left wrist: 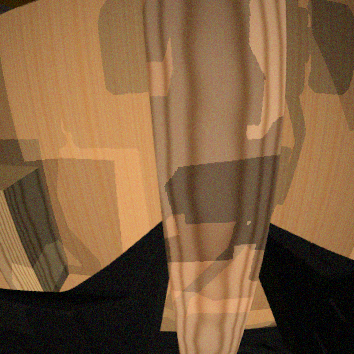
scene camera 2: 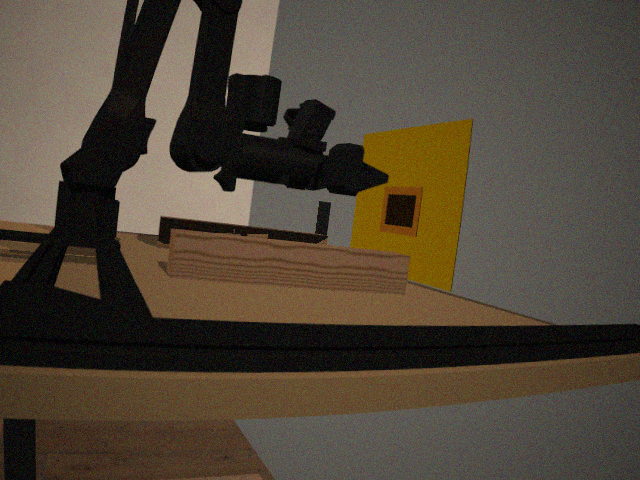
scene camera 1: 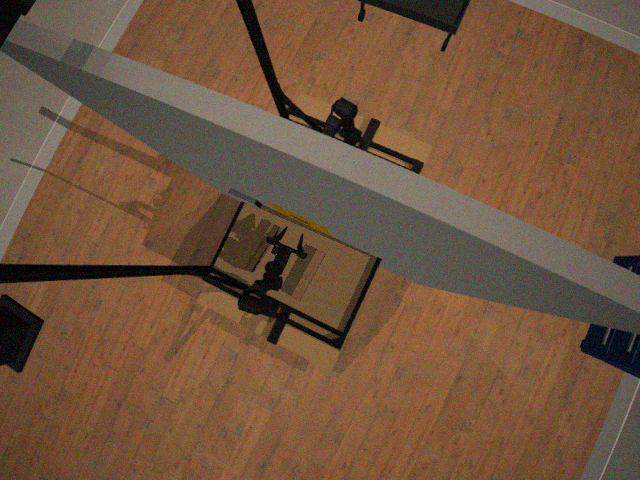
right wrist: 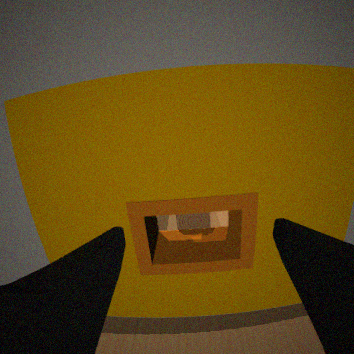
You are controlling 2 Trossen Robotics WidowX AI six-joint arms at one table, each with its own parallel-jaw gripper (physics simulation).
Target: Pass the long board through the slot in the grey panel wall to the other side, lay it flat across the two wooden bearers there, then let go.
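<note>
The long wooden board runs away from my left gripper, which is shut on its near end. In the right wrist view the board's end face, with ring grain, shows through the brown-framed slot in the yellow panel of the grey wall. My right gripper is open and empty, level with the slot and a short way in front of it. A wooden bearer lies on the table below my right arm; a second, darker one lies behind it.
The grey wall splits the scene; the left arm's base stands behind it. A wooden block stands on the table at the left in the left wrist view. Black frame rails edge the right arm's table.
</note>
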